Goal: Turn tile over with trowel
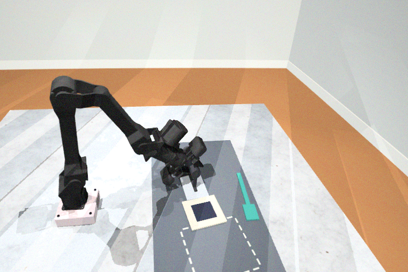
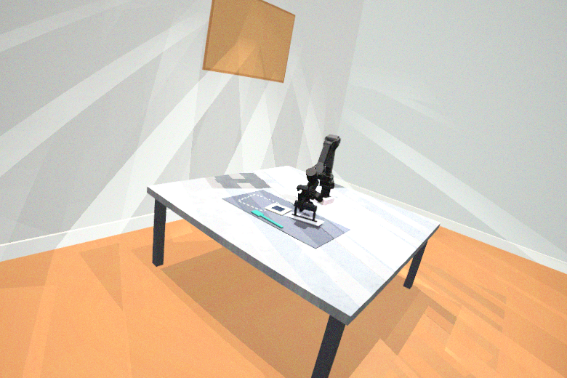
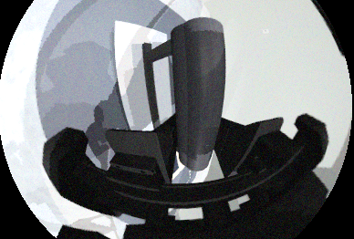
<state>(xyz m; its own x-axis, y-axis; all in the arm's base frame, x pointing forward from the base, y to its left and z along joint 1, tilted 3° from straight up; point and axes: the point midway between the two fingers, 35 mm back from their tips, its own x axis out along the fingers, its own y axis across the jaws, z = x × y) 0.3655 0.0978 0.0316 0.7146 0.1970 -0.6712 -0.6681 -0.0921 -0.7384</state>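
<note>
Now: gripper tip 90 mm to the left of the dark mat, 70 mm above it and 10 mm short of it. Also, from my gripper tip: teal trowel: 150 mm ahead, 100 mm to the right, 50 mm below; then tile: 140 mm to the right, 50 mm below.
</note>
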